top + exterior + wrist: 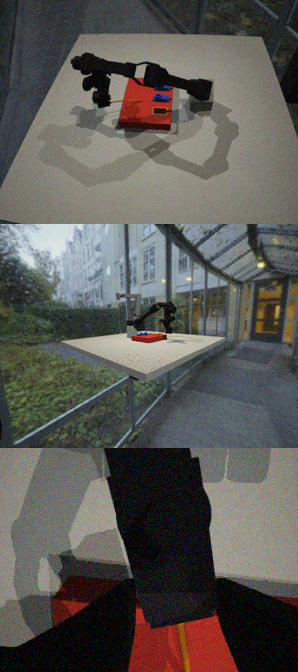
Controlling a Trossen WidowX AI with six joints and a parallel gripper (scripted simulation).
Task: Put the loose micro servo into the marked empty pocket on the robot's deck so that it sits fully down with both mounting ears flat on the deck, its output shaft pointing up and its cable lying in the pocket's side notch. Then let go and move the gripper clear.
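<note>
Right now the red deck is 14 cm behind my gripper tip, 10 cm below it and 7 cm to the right of it.
</note>
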